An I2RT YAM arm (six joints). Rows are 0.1 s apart.
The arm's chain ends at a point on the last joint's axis. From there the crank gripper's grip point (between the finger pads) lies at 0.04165 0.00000 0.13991 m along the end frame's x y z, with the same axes.
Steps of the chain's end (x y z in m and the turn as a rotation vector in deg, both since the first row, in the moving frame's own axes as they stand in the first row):
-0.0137 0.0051 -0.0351 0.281 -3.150 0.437
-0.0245 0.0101 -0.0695 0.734 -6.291 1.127
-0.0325 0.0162 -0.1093 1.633 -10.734 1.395
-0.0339 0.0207 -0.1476 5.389 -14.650 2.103
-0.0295 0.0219 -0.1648 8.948 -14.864 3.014
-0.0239 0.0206 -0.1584 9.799 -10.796 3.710
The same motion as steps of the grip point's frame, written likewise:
-0.0214 0.0047 -0.0330 0.281 -3.150 0.437
-0.0401 0.0089 -0.0658 0.734 -6.291 1.127
-0.0592 0.0128 -0.1040 1.633 -10.734 1.395
-0.0704 0.0081 -0.1422 5.389 -14.650 2.103
-0.0661 0.0008 -0.1604 8.948 -14.864 3.014
-0.0500 -0.0019 -0.1549 9.799 -10.796 3.710

